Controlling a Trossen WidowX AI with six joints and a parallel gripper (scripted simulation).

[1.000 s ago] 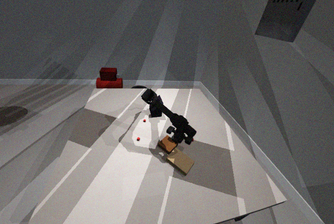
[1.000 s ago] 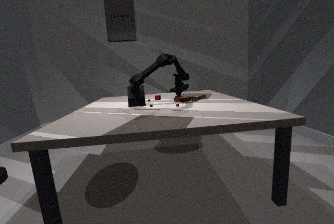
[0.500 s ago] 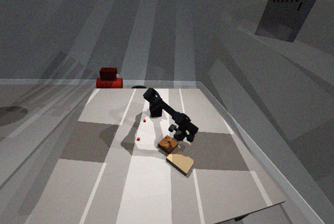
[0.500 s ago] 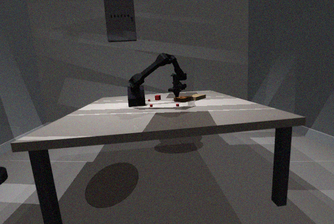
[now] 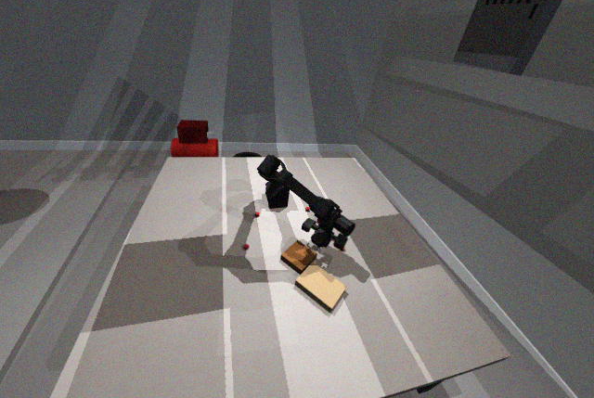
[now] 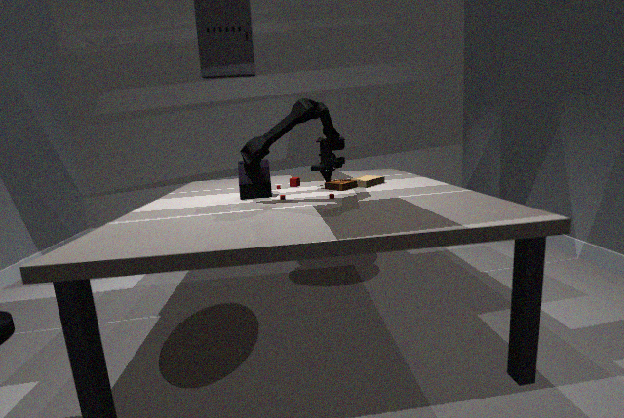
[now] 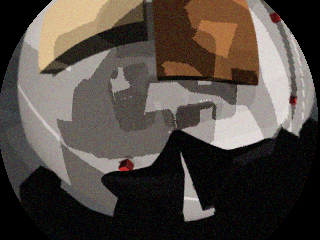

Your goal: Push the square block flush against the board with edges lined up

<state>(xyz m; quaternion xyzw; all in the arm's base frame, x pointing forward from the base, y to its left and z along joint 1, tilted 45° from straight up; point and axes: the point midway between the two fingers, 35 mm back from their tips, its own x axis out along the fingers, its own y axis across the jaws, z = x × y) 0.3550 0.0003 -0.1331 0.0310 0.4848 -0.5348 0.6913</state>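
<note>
Right now the square block is 11 cm to the right of my gripper tip, 3 cm ahead of it and 1 cm above it. From my gripper tip the other things lie so: board (17 cm ahead, 8 cm to the right, 1 cm above); then red cube (15 cm behind, 7 cm to the left, 1 cm above).
</note>
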